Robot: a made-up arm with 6 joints. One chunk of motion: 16 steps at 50 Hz.
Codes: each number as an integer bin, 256 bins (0 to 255) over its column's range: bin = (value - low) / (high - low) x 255, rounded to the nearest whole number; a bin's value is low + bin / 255 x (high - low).
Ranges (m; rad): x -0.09..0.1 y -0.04..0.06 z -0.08..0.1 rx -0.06..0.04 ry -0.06..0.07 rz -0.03..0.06
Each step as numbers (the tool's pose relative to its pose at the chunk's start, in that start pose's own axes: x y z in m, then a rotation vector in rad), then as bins.
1 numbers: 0.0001 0.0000 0.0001 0.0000 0.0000 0.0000
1 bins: 121 102 113 153 118 85
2 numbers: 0.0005 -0.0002 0.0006 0.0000 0.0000 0.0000
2 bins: 121 101 114 153 118 85
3 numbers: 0.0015 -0.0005 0.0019 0.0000 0.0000 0.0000
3 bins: 123 101 116 153 118 85
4 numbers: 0.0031 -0.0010 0.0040 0.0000 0.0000 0.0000
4 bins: 125 99 119 153 118 85
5 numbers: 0.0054 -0.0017 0.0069 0.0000 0.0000 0.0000
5 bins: 128 98 123 153 118 85
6 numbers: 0.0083 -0.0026 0.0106 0.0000 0.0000 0.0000
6 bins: 132 95 128 153 118 85
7 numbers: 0.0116 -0.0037 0.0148 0.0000 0.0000 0.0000
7 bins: 136 93 134 153 118 85
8 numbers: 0.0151 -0.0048 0.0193 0.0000 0.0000 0.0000
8 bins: 141 90 141 153 118 85
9 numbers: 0.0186 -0.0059 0.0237 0.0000 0.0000 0.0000
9 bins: 146 87 147 153 118 85
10 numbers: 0.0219 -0.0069 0.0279 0.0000 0.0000 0.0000
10 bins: 150 84 153 153 118 85
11 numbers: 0.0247 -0.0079 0.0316 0.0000 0.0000 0.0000
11 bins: 154 82 158 153 118 85
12 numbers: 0.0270 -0.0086 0.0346 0.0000 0.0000 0.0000
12 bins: 157 80 162 153 118 85
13 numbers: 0.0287 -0.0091 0.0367 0.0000 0.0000 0.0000
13 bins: 159 79 165 153 118 85
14 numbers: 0.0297 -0.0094 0.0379 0.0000 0.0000 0.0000
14 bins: 161 78 167 153 118 85
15 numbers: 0.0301 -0.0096 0.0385 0.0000 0.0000 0.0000
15 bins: 161 78 168 153 118 85
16 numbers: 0.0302 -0.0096 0.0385 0.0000 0.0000 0.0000
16 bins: 161 78 168 153 118 85
